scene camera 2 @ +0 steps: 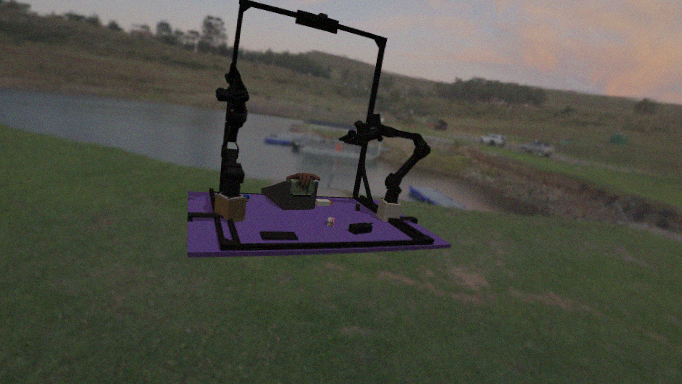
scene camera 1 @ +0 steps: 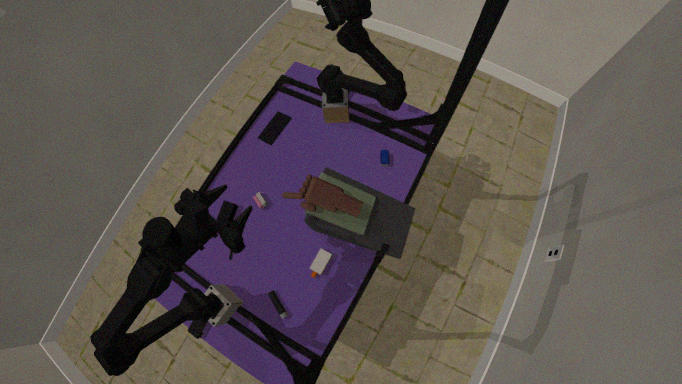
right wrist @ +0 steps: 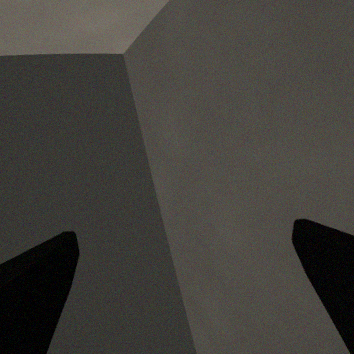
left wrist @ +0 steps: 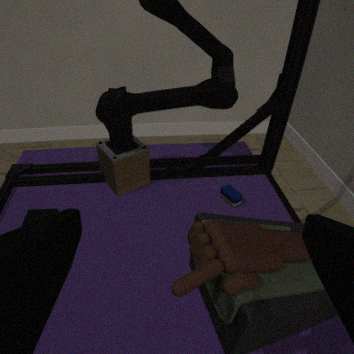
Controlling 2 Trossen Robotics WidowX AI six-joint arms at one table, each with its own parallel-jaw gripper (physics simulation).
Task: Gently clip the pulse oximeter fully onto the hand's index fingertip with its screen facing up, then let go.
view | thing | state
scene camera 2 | my right gripper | -
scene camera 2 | grey block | -
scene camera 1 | my left gripper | -
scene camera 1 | grey block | -
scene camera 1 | green pad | -
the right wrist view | my right gripper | -
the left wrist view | my left gripper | -
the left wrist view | index finger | -
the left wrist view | grey block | -
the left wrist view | green pad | -
